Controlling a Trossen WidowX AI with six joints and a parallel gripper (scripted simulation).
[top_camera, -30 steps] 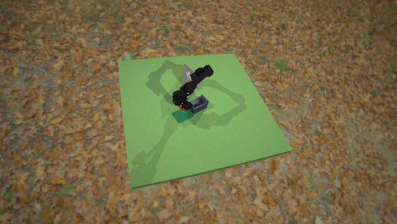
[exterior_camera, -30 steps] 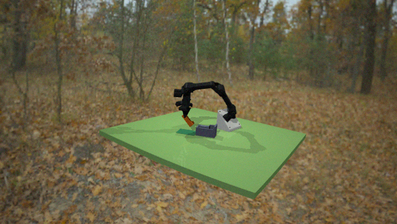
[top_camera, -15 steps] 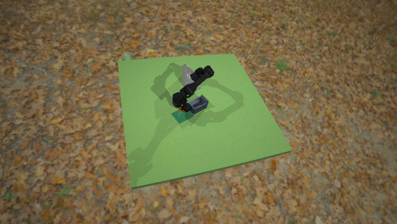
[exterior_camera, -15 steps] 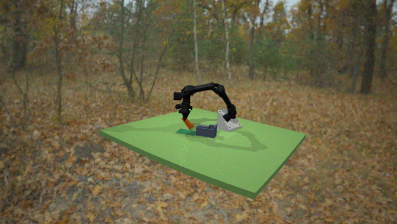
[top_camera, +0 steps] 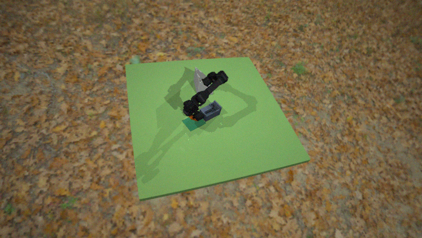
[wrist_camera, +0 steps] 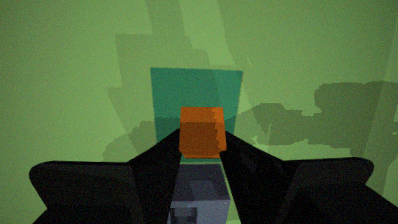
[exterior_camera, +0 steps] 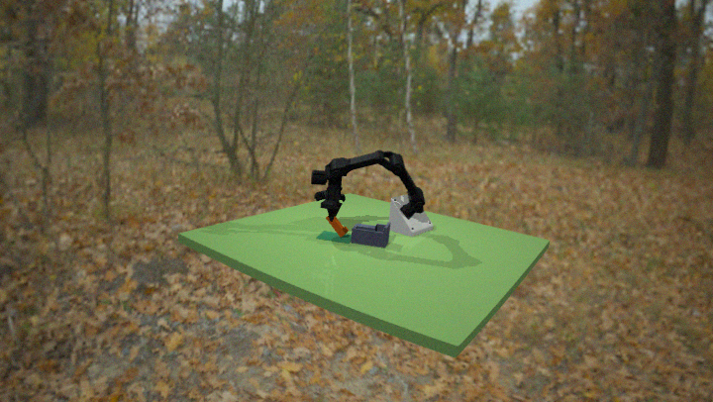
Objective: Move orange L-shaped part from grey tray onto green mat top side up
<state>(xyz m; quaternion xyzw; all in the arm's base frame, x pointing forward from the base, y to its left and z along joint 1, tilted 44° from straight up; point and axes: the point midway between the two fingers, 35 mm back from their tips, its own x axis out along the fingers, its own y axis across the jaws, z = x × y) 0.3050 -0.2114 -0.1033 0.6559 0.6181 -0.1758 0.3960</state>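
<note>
My gripper tip is 30 mm to the right of the orange L-shaped part, 30 mm above it and 20 mm past it. The rest, counted from my gripper tip: small dark green mat 90 mm below, 20 mm to the left, 10 mm behind.
</note>
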